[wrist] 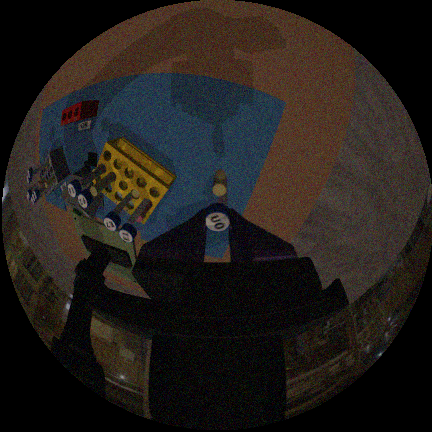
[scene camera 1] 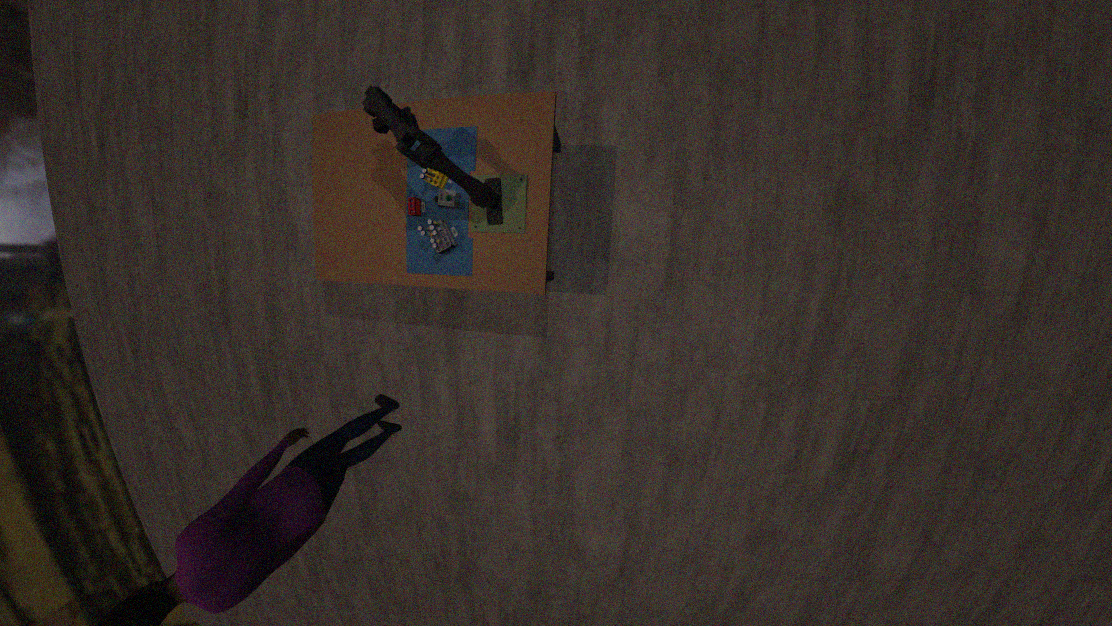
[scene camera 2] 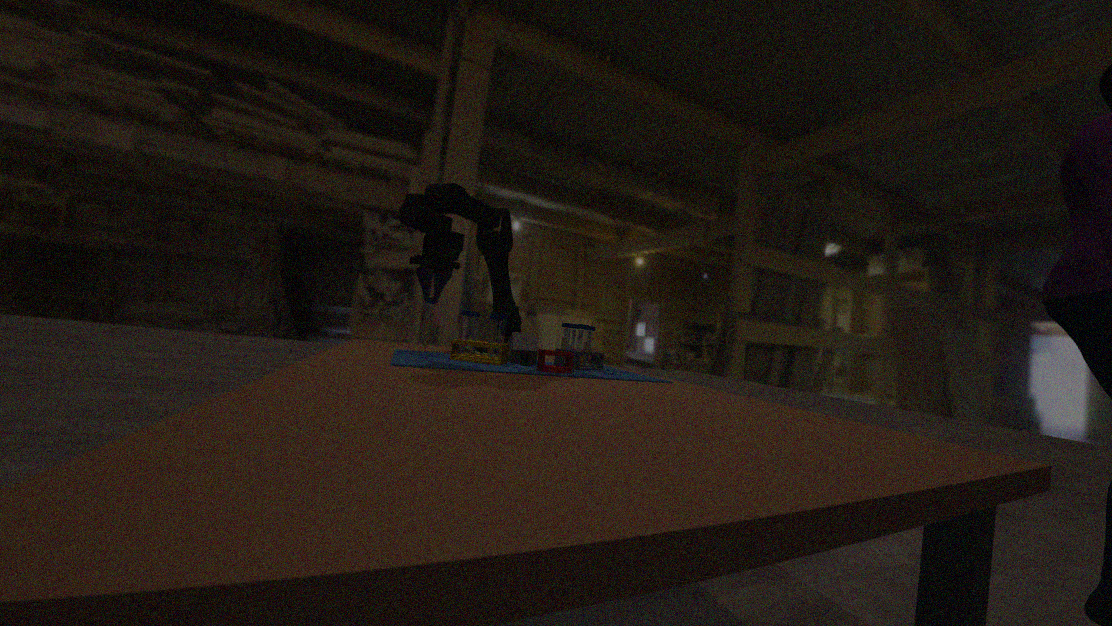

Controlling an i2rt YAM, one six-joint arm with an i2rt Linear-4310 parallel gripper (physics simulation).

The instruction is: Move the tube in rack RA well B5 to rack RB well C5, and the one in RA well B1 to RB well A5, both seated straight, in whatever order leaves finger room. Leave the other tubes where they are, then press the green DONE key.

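Frame: origin at the arm's base, x ahead, y left, z up, level; metres.
Seen in the pictures: gripper, fingertip midpoint: (wrist: 217, 214) (scene camera 2: 430, 302); arm's base, link origin: (wrist: 104, 249) (scene camera 1: 494, 201).
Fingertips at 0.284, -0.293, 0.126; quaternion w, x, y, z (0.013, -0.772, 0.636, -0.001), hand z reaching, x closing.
Pixels of each thing's top centre, then the offset from my fingertips to it, as dx, dy, dz. "*": a spot on its surface instead. Level surfaces: height alone.
- tube with a blue-rimmed white cap, surface spot: (wrist: 217, 221) * +0.001, +0.000, +0.011
- blue mat, surface height: dz -0.132
- yellow rack, top centre: (wrist: 122, 184) (scene camera 2: 481, 341) (scene camera 1: 436, 170) -0.031, +0.142, -0.081
- grey rack, top centre: (scene camera 2: 580, 350) (wrist: 46, 176) (scene camera 1: 438, 236) -0.030, +0.438, -0.081
- small grey box, surface spot: (scene camera 1: 447, 199) * -0.093, +0.282, -0.060
- red three-well block, top centre: (wrist: 69, 113) (scene camera 2: 556, 350) (scene camera 1: 411, 206) +0.104, +0.289, -0.081
- orange-brown table, surface height: dz -0.134
My gripper (scene camera 2: 430, 298) (wrist: 217, 214) is shut on a tube with a blue-rimmed white cap (wrist: 217, 221). The tube hangs roughly upright above the blue mat (scene camera 1: 439, 262) (wrist: 150, 100), to the right of the yellow rack and apart from it in the wrist view. The yellow rack (scene camera 1: 440, 181) (scene camera 2: 480, 358) (wrist: 151, 163) holds several capped tubes on its near side; several other wells show open. A grey rack (scene camera 1: 445, 241) (wrist: 59, 161) with capped tubes stands farther off. Rack letters and well labels are unreadable. A small grey box (scene camera 1: 447, 199) stands between these racks; its key is unclear.
A red three-well block (scene camera 1: 416, 206) (scene camera 2: 547, 363) (wrist: 71, 114) sits on the mat. The arm's green base plate (scene camera 1: 515, 209) lies beside the mat on the orange-brown table (scene camera 1: 350, 217) (scene camera 2: 498, 466). A person in purple (scene camera 1: 256, 517) is on the floor side, away from the table.
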